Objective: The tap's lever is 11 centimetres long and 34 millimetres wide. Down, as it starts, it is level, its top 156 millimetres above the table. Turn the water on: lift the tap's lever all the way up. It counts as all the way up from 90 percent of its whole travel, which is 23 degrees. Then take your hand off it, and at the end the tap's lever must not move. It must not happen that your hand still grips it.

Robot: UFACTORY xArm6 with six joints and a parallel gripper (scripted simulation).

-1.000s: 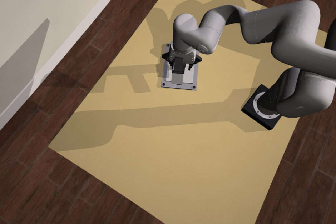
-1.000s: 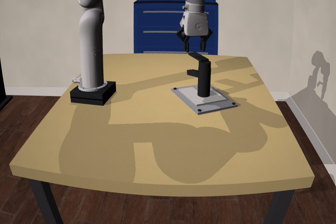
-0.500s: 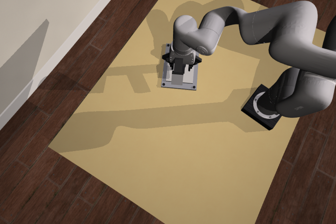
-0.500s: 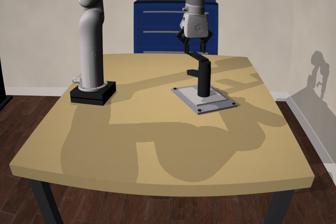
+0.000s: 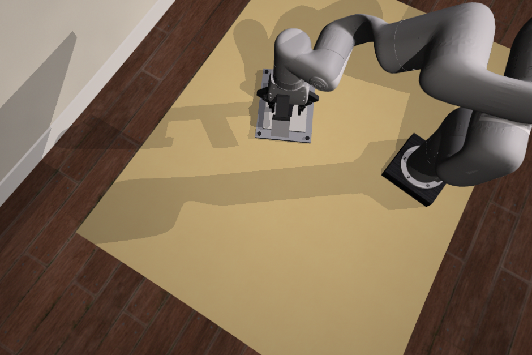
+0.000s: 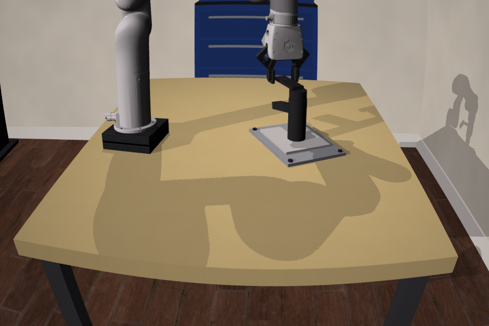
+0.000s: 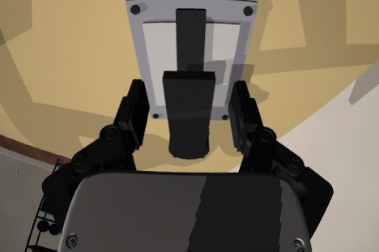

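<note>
The black lever is 6 cm to the right of my hand, 2 cm below it and 2 cm ahead of it.
</note>
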